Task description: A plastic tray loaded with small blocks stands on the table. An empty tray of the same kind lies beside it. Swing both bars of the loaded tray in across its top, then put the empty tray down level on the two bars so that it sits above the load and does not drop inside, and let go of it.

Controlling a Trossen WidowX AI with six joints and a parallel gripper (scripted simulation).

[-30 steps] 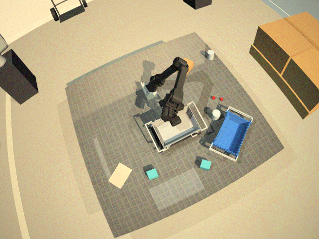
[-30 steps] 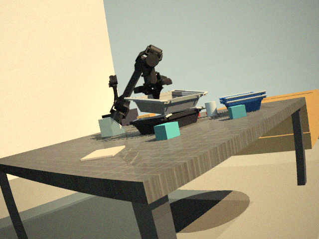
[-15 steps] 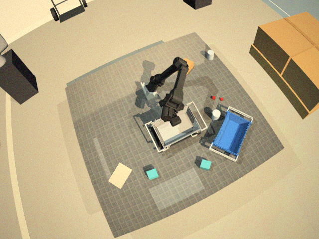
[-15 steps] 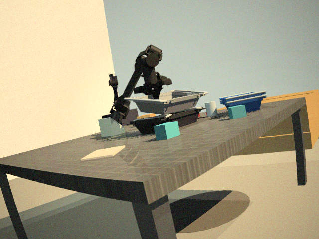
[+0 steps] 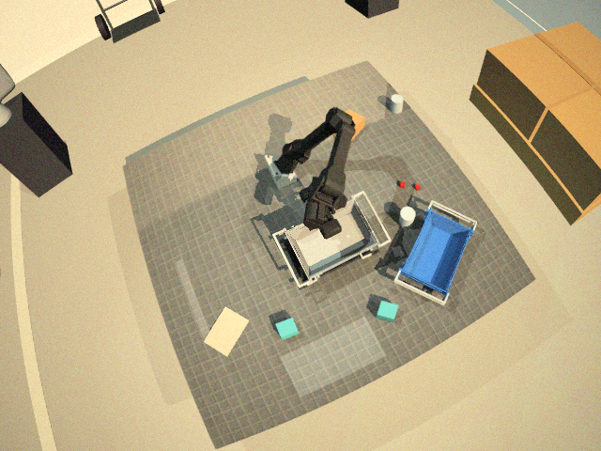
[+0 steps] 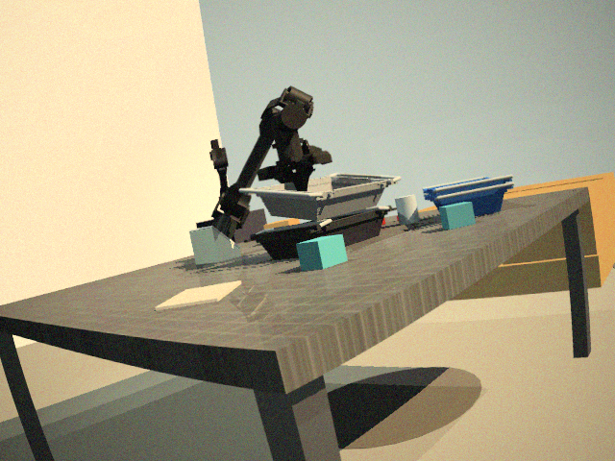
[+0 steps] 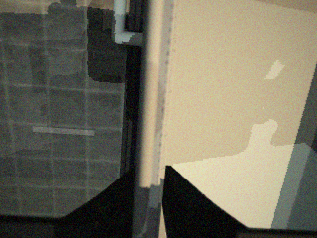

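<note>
My gripper tip is now 70 mm short of the grey tray, 20 mm below it and 10 mm to the left of it. From my gripper tip the other things lie so: cream flat plate (470 mm to the right, 130 mm ahead, 100 mm below).
</note>
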